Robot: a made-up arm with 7 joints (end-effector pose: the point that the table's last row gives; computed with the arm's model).
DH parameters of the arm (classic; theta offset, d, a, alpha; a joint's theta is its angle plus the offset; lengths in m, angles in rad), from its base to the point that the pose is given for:
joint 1: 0 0.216 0 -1.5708
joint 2: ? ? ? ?
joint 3: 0 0.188 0.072 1.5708
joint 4: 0 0 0.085 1.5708
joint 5: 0 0.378 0 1.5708
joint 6: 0 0 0.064 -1.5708
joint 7: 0 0.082 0 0
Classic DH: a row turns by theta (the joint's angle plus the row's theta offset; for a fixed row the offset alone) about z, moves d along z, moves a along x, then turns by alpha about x.
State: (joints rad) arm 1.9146 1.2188 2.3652 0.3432 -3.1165 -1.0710 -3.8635
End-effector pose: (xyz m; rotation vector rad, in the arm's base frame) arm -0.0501 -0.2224 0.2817 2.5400 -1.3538 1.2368
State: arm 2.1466 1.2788 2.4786 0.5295 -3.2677 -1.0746 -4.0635
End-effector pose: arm -0.0352 -0.2355 0.3514 2.5520 -0.6396 1.0124
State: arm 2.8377 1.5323 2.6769 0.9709 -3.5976 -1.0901 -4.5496
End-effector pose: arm -0.0302 -0.2040 0.5207 1.8540 0.5668 0.8686
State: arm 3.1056 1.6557 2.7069 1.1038 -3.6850 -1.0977 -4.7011
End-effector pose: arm -0.0602 -0.2105 0.5450 1.5614 0.7282 0.9647
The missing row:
joint 2: 0 0 0 1.5708
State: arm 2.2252 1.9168 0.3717 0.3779 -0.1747 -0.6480 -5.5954
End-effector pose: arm 0.0171 -0.2831 -0.0811 1.5008 1.6566 -0.7781
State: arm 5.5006 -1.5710 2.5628 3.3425 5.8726 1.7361 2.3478
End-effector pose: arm -0.4143 0.4439 0.2480 -2.2804 0.0663 -0.8156
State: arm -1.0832 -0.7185 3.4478 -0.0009 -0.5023 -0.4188 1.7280
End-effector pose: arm -0.1017 -0.0508 -0.1040 2.3570 1.3333 -0.4403
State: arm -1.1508 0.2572 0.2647 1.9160 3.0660 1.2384 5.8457
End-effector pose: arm 0.3391 -0.4529 0.5657 0.0495 0.2499 -1.3336
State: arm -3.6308 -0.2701 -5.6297 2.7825 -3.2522 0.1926 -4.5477
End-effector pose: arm -0.0434 -0.1112 0.8784 0.0954 0.1825 -1.3603
